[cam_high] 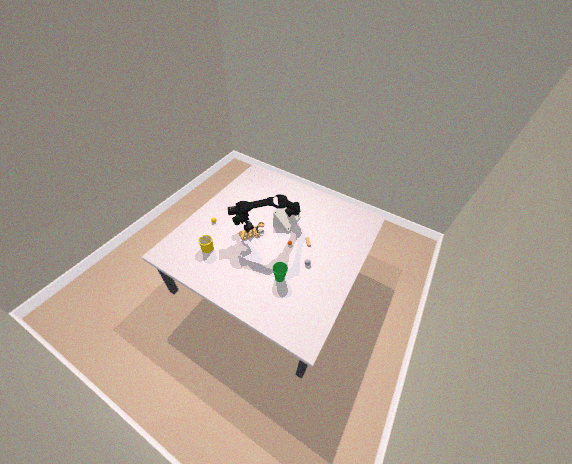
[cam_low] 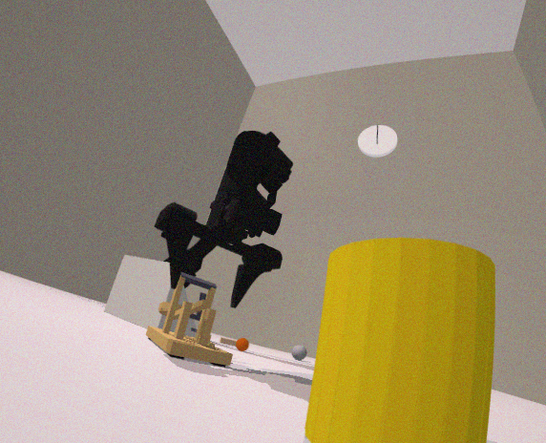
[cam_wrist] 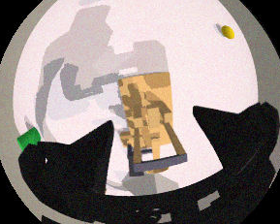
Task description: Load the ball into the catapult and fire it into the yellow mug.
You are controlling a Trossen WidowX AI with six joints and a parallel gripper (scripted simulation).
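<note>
Right now my gripper tip is 310 mm to the right of the orange ball, 110 mm past it and 60 mm above it. Round my gripper tip: yellow mug (250 mm ahead, 140 mm to the right, 50 mm below); wooden catapult (60 mm behind, 50 mm to the left, 30 mm below); yellow ball (280 mm to the right, 60 mm below, 30 mm ahead).
</note>
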